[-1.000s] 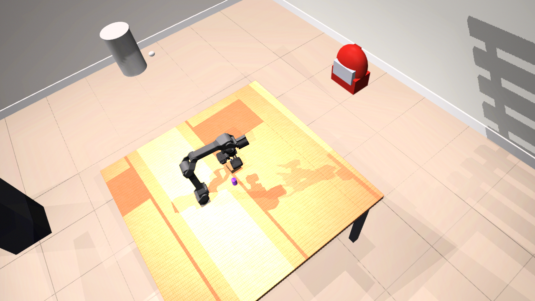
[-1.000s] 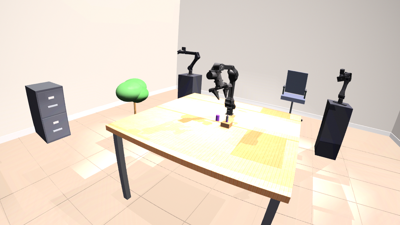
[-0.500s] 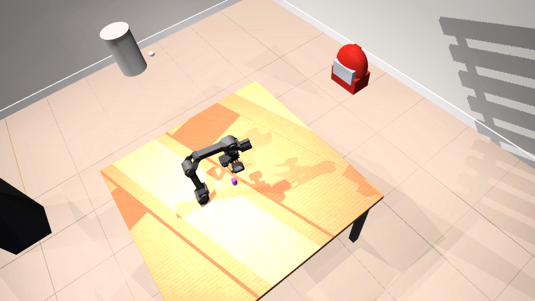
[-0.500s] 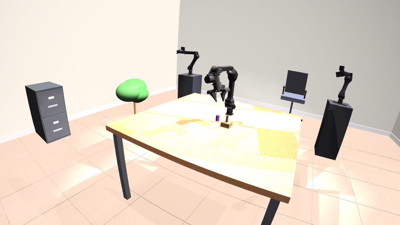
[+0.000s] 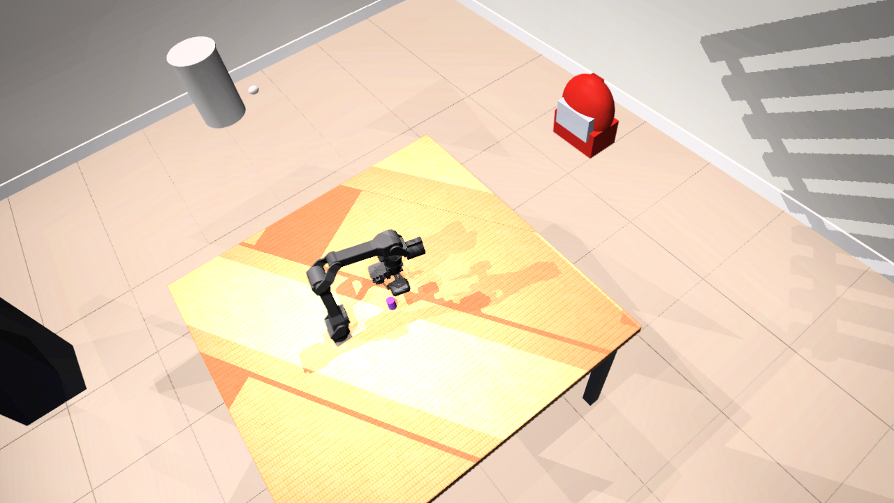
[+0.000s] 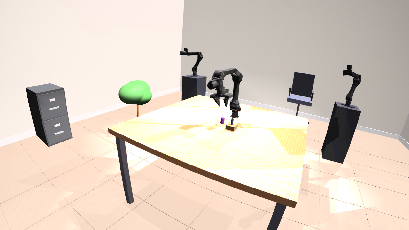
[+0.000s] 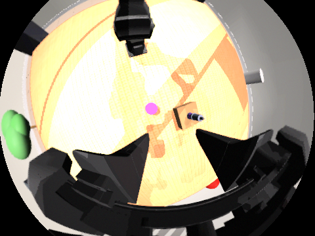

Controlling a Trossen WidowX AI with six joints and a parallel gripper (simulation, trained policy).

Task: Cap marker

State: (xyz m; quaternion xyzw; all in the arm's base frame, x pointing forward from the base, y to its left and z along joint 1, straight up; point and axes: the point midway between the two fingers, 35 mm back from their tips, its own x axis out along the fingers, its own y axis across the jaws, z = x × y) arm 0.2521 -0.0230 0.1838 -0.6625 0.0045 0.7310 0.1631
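Right now the purple cap is 40 mm behind my gripper tip, 10 mm to the right of it and 130 mm below it. Also, from my gripper tip: holder block (30 mm ahead, 100 mm to the left, 130 mm below).
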